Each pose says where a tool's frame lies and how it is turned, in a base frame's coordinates. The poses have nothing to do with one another.
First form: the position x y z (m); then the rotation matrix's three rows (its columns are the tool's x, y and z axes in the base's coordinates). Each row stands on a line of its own.
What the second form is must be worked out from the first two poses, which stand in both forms.
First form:
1:
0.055, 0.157, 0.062
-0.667, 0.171, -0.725
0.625, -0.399, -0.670
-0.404, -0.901, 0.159
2:
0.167, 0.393, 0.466
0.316, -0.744, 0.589
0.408, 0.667, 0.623
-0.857, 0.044, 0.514
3:
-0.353, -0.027, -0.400
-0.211, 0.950, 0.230
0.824, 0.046, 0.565
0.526, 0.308, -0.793
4:
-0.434, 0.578, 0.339
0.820, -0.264, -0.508
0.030, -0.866, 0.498
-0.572, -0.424, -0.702
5:
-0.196, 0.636, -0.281
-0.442, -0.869, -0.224
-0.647, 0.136, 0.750
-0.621, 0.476, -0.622
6:
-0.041, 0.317, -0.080
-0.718, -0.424, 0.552
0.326, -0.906, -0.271
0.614, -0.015, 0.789
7:
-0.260, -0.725, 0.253
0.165, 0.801, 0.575
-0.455, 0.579, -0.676
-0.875, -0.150, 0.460
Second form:
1: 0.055, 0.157, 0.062, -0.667, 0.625, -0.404, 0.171, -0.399, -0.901
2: 0.167, 0.393, 0.466, 0.316, 0.408, -0.857, -0.744, 0.667, 0.044
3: -0.353, -0.027, -0.400, -0.211, 0.824, 0.526, 0.950, 0.046, 0.308
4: -0.434, 0.578, 0.339, 0.820, 0.030, -0.572, -0.264, -0.866, -0.424
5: -0.196, 0.636, -0.281, -0.442, -0.647, -0.621, -0.869, 0.136, 0.476
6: -0.041, 0.317, -0.080, -0.718, 0.326, 0.614, -0.424, -0.906, -0.015
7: -0.260, -0.725, 0.253, 0.165, -0.455, -0.875, 0.801, 0.579, -0.150
